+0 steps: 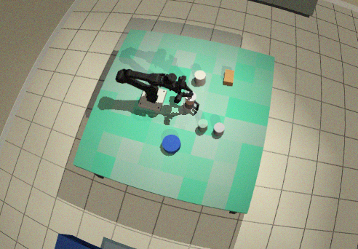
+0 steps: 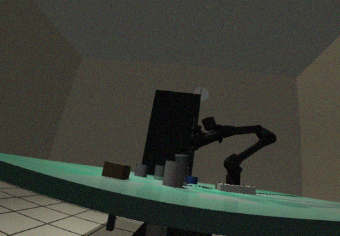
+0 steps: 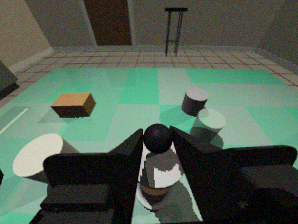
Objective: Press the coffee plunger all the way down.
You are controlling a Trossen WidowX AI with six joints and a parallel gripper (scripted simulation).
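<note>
My gripper tip is now 9 cm above the coffee press and 1 cm to the left of it. From my gripper tip the other things lie so: orange-brown box: 31 cm to the left, 17 cm ahead, 16 cm below.
</note>
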